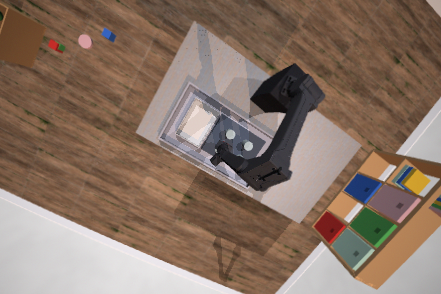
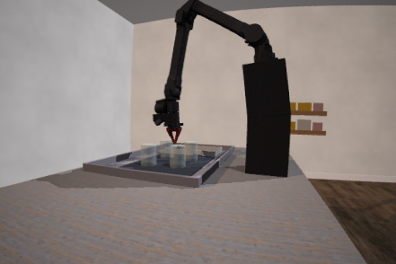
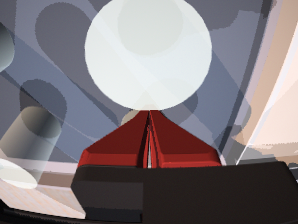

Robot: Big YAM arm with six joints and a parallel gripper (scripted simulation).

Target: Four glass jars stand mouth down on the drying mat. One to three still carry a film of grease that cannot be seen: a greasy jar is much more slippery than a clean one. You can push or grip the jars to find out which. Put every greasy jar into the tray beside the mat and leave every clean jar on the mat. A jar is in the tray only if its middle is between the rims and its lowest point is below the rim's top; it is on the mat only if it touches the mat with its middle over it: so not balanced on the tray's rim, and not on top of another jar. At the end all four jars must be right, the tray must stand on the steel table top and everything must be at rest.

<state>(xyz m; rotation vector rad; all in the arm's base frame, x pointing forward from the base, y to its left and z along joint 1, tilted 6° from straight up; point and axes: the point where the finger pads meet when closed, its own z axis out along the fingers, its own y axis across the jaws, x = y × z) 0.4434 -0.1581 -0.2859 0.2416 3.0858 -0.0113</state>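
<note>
Now: the dark drying mat 1 cm behind my hand, 9 cm to the left of it and 9 cm below it. Round my hand: pale tray 6 cm behind, 23 cm to the right, 8 cm below.
</note>
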